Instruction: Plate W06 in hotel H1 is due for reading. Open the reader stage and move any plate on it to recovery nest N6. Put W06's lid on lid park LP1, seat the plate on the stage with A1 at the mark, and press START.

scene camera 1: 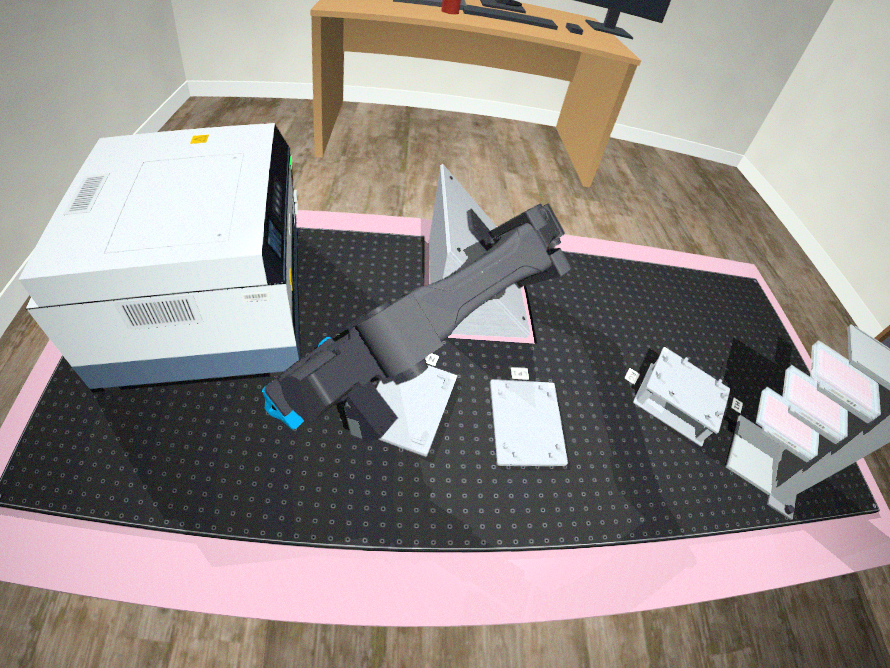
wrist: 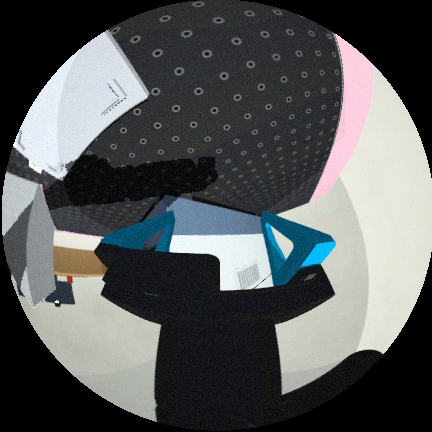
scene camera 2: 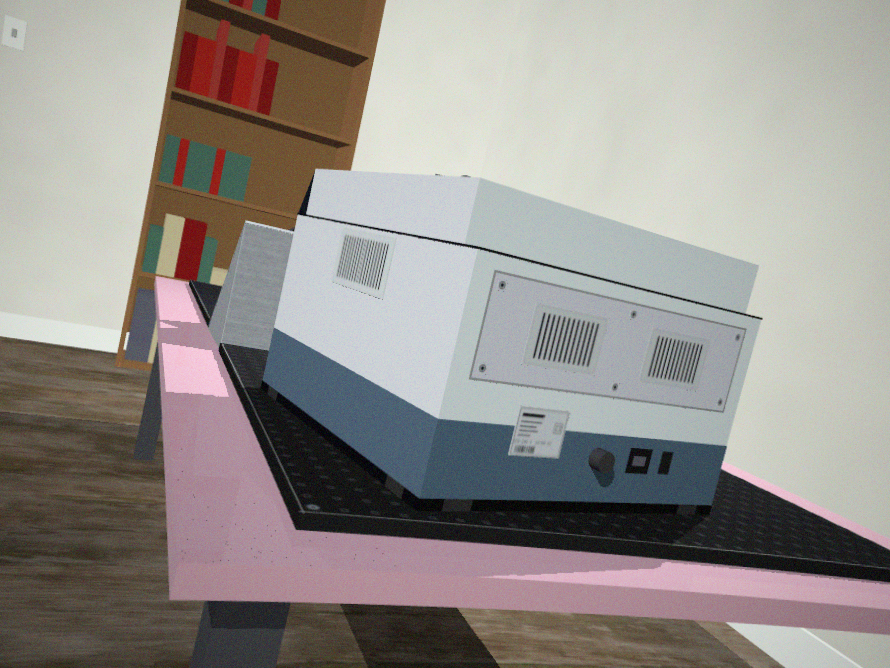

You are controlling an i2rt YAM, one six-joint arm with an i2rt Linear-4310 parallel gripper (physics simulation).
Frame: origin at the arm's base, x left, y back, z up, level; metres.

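Seen in the pictures: gripper, fingertip midpoint: (wrist: 217,214).
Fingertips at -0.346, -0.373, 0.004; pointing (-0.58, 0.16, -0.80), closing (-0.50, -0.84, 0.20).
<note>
Offsets run from my fingertips to a thing's top centre, as dx, dy, dz. "*": to the spot under its first point. Level surfaces: height alone.
The white and blue reader @(-0.233, +0.237, +0.199) (scene camera 1: 165,215) (scene camera 2: 373,316) (wrist: 240,250) stands at the left; its front is steeply angled in scene camera 1, and neither the stage nor START can be made out. My gripper (scene camera 1: 303,375) (wrist: 217,214) is open and empty, blue fingers spread, beside the reader's near front corner, with the reader's side beyond the fingers in the wrist view. Nest N6 @(+0.186, +0.043, -0.062) (scene camera 1: 424,420) (wrist: 90,95) is partly under the arm and bears no plate on its visible part. Lid park LP1 @(+0.392, +0.017, -0.060) (scene camera 1: 528,424) is bare. Hotel H1 @(* +0.882, -0.139, +0.083) (scene camera 1: 833,460) holds lidded plates @(+0.867, -0.042, +0.191) (scene camera 1: 848,377) @(+0.867, -0.042, +0.120) (scene camera 1: 815,402) @(+0.867, -0.042, +0.049) (scene camera 1: 788,422); W06 cannot be told apart.
The arm's grey wedge base (scene camera 1: 492,319) (wrist: 40,250) stands behind N6. A raised white nest @(+0.718, +0.068, -0.004) (scene camera 1: 686,391) stands between LP1 and the hotel. The black perforated board @(dz -0.080) (scene camera 1: 323,488) (scene camera 2: 330,467) (wrist: 240,125) lies on the pink table @(dz -0.093) (scene camera 1: 395,586) (scene camera 2: 208,503) (wrist: 357,75).
</note>
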